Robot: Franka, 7 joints.
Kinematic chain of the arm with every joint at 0, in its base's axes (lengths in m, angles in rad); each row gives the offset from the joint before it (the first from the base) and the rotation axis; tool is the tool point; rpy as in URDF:
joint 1: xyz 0 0 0.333 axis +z
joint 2: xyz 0 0 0 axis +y
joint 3: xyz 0 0 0.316 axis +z
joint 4: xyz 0.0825 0 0 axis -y
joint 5: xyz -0.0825 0 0.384 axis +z
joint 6: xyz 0 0 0 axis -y
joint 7: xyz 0.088 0 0 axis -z
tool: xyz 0 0 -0.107 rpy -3.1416 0 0
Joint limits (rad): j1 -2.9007..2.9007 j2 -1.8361..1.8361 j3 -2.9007..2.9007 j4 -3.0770..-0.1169 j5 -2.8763..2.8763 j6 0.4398..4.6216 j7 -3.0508..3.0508
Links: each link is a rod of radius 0.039 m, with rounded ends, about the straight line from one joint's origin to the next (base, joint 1, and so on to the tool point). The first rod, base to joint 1, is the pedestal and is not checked.
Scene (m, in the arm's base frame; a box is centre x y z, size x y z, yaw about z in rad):
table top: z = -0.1
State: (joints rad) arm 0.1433 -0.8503 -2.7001 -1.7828 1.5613 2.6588 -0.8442
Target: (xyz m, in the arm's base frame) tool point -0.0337 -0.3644 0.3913
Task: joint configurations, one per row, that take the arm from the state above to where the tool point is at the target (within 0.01 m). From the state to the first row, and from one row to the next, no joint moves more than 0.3 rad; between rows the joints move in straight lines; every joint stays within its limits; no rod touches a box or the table.
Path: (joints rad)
1: -0.0078 -0.9969 -2.4107 -2.0238 1.5241 2.4821 -0.8442
2: -0.1589 -1.1434 -2.1213 -2.2648 1.4868 2.3054 -0.8442
3: -0.3099 -1.2900 -1.8319 -2.5059 1.4496 2.1287 -0.8442
4: -0.4610 -1.4365 -1.5425 -2.7469 1.4124 1.9520 -0.8442

